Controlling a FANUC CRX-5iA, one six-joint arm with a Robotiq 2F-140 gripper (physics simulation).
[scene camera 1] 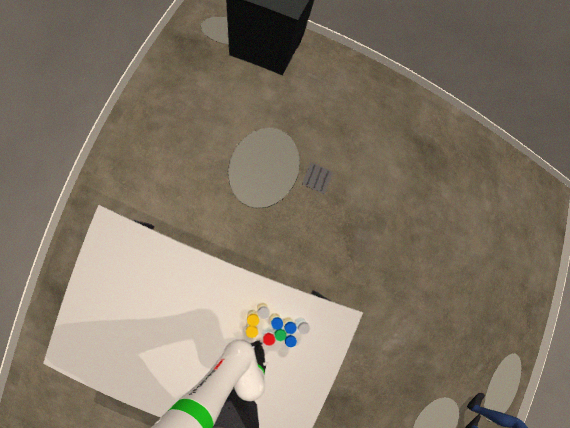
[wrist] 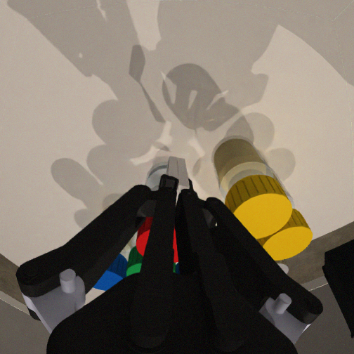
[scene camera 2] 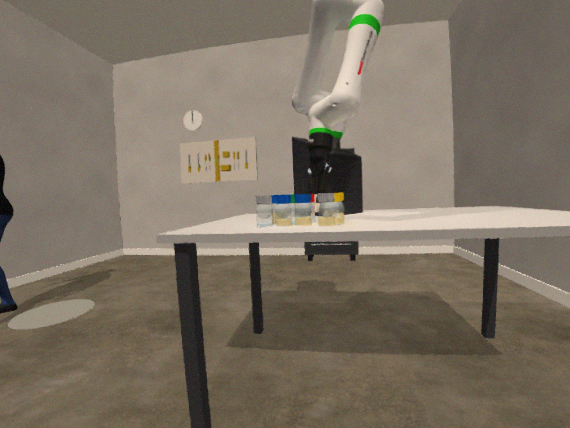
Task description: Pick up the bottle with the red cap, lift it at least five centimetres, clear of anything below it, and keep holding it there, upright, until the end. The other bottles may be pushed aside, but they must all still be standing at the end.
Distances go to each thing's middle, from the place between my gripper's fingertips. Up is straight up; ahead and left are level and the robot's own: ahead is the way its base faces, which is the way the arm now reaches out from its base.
Labels:
The red-capped bottle (wrist: 152, 179) is 30 mm to the right of my hand, 30 mm ahead of it and 20 mm above it.

